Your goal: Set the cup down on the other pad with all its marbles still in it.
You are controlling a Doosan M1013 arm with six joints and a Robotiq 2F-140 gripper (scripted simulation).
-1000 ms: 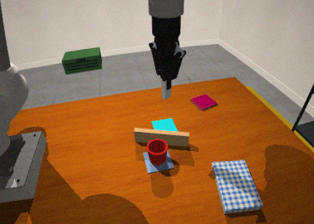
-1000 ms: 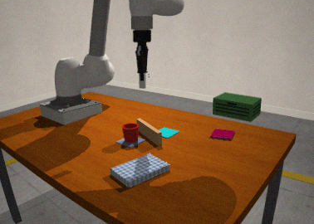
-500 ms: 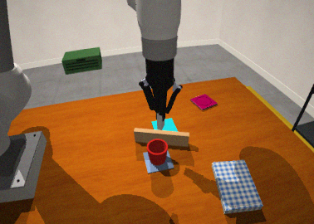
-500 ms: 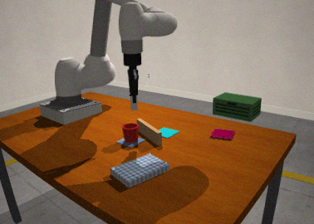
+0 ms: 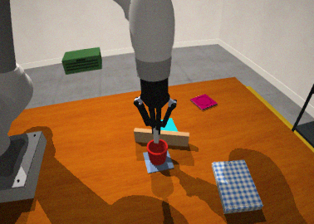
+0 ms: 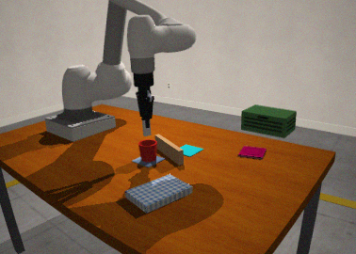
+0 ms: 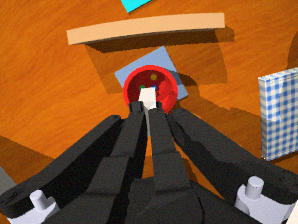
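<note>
My hand is 110 mm above the red cup. The rest, counted from my hand: pad (150 mm below); then wooden rail (120 mm below, 80 mm to the left, 40 mm ahead); then blue checked box (220 mm ahead, 180 mm to the right, 130 mm below).
</note>
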